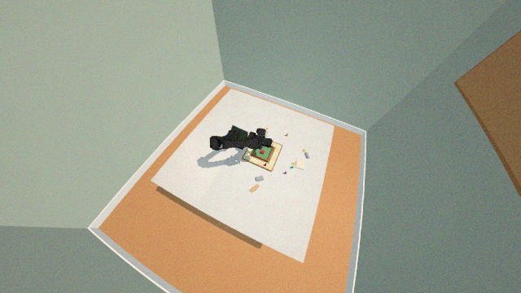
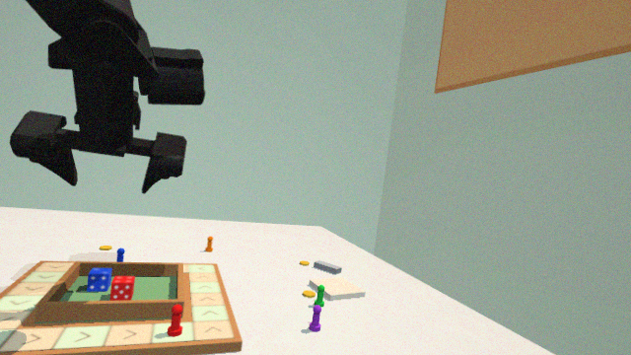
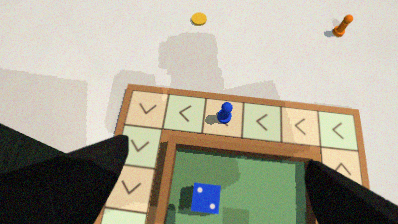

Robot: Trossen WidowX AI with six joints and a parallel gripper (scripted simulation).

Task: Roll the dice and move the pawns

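My gripper tip is 110 mm short of the red pawn, 140 mm to the left of it and 130 mm above it. Also, from my gripper tip: purple pawn: 290 mm ahead, 120 mm to the right, 140 mm below; orange pawn: 160 mm ahead, 250 mm to the left, 140 mm below; blue pawn: 10 mm ahead, 80 mm to the left, 130 mm below.
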